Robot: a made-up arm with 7 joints.
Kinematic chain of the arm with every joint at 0, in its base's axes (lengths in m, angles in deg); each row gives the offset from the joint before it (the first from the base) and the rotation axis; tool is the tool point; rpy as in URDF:
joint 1: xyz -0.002 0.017 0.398 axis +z
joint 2: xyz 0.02 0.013 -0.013 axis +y
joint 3: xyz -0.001 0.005 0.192 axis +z
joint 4: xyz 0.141 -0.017 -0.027 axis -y
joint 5: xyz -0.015 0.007 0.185 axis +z
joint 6: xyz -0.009 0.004 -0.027 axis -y
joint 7: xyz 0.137 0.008 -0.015 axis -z
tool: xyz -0.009 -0.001 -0.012 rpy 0 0 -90
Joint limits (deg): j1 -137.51..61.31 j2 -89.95..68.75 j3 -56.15..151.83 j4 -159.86..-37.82 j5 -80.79..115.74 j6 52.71..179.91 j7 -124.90..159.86
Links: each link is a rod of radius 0.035 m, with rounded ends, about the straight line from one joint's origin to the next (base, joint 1, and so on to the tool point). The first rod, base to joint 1, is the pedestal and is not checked.
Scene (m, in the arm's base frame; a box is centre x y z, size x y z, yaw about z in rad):
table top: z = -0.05
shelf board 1: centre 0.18 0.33 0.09 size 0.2 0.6 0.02 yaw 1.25
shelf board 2: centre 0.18 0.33 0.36 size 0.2 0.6 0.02 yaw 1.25
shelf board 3: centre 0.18 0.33 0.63 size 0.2 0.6 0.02 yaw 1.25
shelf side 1: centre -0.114 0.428 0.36 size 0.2 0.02 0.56 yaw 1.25
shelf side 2: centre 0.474 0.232 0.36 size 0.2 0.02 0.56 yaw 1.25
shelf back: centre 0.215 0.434 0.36 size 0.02 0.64 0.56 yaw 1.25
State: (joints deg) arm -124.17 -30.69 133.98 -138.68 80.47 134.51 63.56
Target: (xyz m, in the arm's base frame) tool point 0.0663 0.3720 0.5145
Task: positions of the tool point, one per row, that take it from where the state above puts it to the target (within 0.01 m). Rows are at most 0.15 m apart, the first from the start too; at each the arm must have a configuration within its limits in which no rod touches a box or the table.
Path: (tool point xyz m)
1: 0.3524 -0.0239 0.3055
2: 0.3496 0.0091 0.3343
3: 0.3418 0.0374 0.3699
4: 0.3285 0.0591 0.4105
5: 0.3091 0.0725 0.4538
6: 0.2840 0.0766 0.4970
7: 0.2537 0.0712 0.5372
8: 0.2483 0.1554 0.5401
9: 0.2149 0.2403 0.5376
10: 0.1531 0.3158 0.5291
11: 0.0663 0.3720 0.5145

